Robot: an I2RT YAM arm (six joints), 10 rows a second.
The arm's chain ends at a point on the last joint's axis. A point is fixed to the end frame.
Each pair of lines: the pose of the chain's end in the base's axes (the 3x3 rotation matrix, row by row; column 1 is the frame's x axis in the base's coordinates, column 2 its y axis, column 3 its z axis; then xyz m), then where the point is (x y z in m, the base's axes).
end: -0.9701, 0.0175, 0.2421; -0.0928, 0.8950, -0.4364; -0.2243, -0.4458, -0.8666; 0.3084, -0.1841, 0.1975
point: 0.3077 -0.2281 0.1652
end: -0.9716, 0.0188, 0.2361; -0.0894, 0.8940, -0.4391; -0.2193, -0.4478, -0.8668; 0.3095, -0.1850, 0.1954
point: 0.3085 -0.2291 0.1632
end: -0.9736, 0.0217, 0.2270; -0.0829, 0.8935, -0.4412; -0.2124, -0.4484, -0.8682; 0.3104, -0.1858, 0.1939
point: 0.3088 -0.2299 0.1618
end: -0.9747, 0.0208, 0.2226; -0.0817, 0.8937, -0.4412; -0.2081, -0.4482, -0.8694; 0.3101, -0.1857, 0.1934
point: 0.3083 -0.2298 0.1612
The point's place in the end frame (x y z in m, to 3 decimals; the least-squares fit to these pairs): 0.012 -0.025 0.047
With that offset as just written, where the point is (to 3 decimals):
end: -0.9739, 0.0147, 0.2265; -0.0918, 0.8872, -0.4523; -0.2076, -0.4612, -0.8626; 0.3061, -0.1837, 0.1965
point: 0.305 -0.228 0.165
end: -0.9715, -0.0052, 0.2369; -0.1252, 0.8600, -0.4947; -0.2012, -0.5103, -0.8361; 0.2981, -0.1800, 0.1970
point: 0.298 -0.226 0.168
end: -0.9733, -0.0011, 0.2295; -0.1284, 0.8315, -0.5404; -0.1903, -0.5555, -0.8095; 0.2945, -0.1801, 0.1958
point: 0.294 -0.228 0.169
